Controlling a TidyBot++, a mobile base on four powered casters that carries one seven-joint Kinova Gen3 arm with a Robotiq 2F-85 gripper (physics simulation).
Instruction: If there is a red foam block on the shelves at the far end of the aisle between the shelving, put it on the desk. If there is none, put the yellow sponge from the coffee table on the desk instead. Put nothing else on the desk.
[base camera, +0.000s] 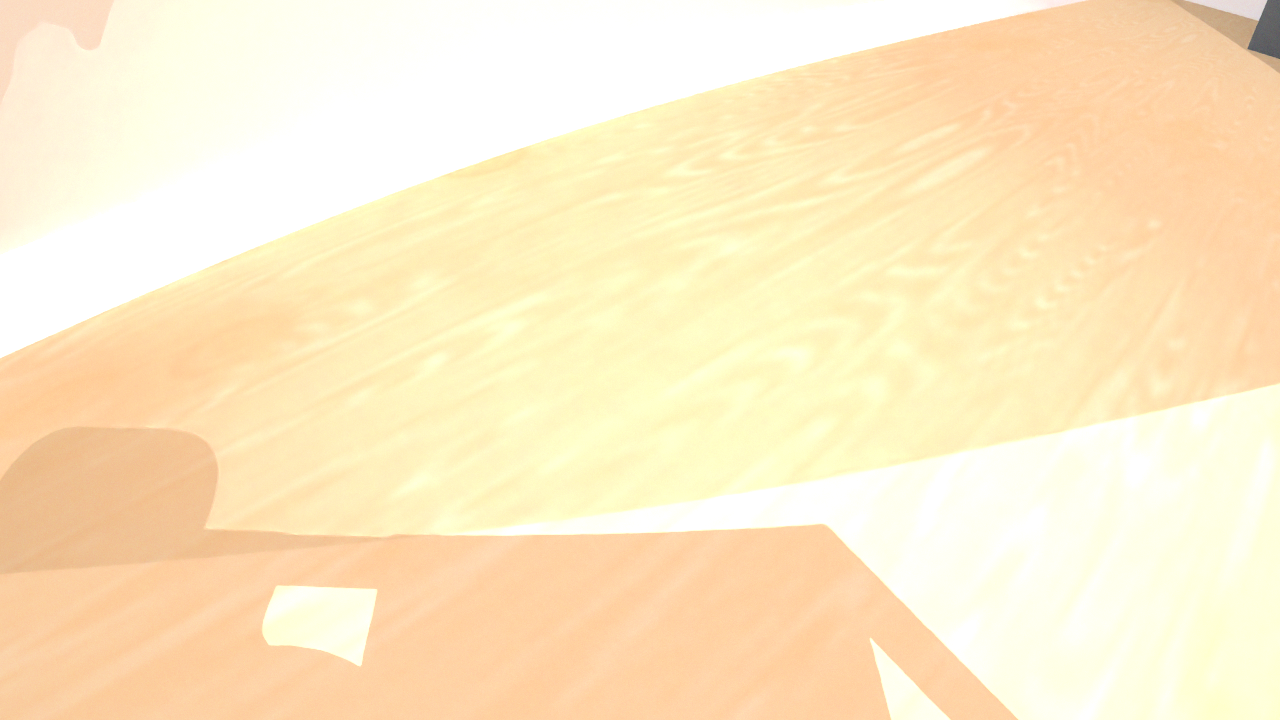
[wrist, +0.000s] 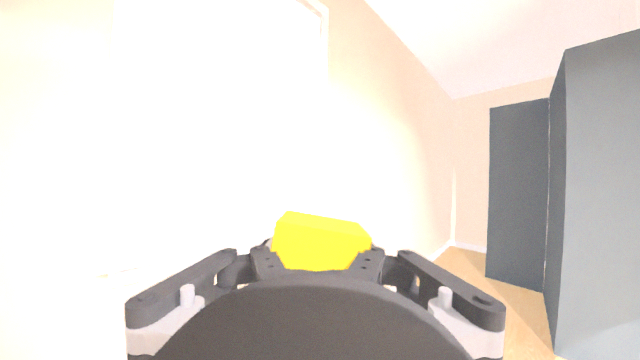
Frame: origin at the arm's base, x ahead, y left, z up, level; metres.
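Where they show: gripper, fingertip midpoint: (wrist: 317, 243).
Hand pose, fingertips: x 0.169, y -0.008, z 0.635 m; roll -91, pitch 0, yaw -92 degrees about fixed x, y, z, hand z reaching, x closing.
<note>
After its pixels a point has its place.
My gripper (wrist: 317, 243) {z 0.635, x 0.169, y -0.008 m} is shut on the yellow sponge (wrist: 321, 242) {z 0.652, x 0.124, y -0.009 m}, which sits between the fingertips in the wrist view and is held up in front of a bright wall. The gripper does not show in the base camera view. The red foam block, the desk and the coffee table do not show in either view.
Tall grey shelving panels (wrist: 595, 200) {z 0.590, x 0.906, y -1.610 m} stand at the right of the wrist view; a dark grey corner (base camera: 1266, 34) {z -0.340, x 1.917, y -1.993 m} shows at the top right of the base camera view. A pale wall (wrist: 430, 165) {z 0.875, x 2.283, y -1.495 m} runs along the left. Wooden floor (base camera: 716, 313) {z -0.397, x 0.577, y -0.091 m} has shadows across its near part.
</note>
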